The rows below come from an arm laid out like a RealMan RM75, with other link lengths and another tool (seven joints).
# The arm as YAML. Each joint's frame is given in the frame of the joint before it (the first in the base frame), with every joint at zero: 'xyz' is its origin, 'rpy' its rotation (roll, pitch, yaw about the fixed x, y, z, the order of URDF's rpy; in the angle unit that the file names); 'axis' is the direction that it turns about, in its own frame. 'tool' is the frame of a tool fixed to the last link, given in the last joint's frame.
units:
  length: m
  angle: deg
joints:
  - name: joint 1
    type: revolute
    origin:
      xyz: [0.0, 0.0, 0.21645]
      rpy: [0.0, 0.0, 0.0]
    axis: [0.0, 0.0, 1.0]
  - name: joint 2
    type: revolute
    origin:
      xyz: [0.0, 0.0, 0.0]
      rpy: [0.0, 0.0, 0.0]
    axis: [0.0, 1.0, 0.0]
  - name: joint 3
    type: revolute
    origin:
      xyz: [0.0, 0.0, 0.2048]
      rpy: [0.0, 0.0, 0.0]
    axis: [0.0, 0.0, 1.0]
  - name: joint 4
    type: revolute
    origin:
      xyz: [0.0, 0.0, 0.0]
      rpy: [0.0, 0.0, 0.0]
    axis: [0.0, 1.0, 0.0]
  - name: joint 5
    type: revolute
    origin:
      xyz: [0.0, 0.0, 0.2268]
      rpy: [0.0, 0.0, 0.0]
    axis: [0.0, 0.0, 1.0]
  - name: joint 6
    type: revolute
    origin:
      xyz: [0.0, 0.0, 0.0]
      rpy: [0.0, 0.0, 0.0]
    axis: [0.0, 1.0, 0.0]
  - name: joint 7
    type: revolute
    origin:
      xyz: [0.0, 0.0, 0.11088]
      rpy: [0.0, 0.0, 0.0]
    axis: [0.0, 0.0, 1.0]
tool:
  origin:
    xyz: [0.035, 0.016, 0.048]
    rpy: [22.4, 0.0, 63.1]
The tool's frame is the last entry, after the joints.
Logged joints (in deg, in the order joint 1, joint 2, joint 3, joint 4, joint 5, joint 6, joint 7), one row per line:
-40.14, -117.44, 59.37, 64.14, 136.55, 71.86, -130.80
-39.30, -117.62, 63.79, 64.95, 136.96, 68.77, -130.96
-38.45, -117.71, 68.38, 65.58, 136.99, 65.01, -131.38
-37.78, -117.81, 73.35, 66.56, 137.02, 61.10, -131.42
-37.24, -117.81, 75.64, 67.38, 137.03, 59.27, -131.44
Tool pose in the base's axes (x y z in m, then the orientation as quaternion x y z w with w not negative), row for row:
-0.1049, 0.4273, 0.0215, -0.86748, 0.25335, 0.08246, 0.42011
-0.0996, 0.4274, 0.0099, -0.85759, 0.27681, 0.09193, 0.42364
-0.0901, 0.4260, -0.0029, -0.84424, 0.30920, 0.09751, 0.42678
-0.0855, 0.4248, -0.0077, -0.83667, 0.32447, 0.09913, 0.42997
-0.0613, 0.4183, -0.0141, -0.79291, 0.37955, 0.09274, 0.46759
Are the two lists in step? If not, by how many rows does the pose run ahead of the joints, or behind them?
The pose runs 1 row ahead of the joints: the pose in row i belongs to the joints in row i + 1.
